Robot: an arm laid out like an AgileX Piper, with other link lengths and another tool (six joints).
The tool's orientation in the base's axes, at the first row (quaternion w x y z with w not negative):
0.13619, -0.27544, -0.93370, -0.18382
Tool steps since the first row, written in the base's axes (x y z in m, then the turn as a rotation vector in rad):
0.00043, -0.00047, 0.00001, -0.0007, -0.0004, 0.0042
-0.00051, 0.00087, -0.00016, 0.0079, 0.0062, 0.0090
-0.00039, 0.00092, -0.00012, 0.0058, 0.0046, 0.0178
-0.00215, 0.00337, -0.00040, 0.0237, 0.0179, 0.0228
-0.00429, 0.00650, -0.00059, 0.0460, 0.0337, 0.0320
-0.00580, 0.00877, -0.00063, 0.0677, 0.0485, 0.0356
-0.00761, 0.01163, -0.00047, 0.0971, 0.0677, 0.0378
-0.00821, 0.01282, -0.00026, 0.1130, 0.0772, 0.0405
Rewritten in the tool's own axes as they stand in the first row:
-0.00056, -0.00012, -0.00027, 0.0019, 0.0004, -0.0038
0.00076, 0.00035, 0.00059, -0.0003, 0.0117, -0.0067
0.00070, 0.00047, 0.00055, 0.0038, 0.0116, -0.0149
0.00317, 0.00131, 0.00210, -0.0028, 0.0335, -0.0166
0.00629, 0.00249, 0.00390, -0.0103, 0.0609, -0.0216
0.00855, 0.00340, 0.00512, -0.0197, 0.0856, -0.0219
0.01141, 0.00466, 0.00645, -0.0339, 0.1178, -0.0204
0.01252, 0.00530, 0.00685, -0.0414, 0.1349, -0.0213

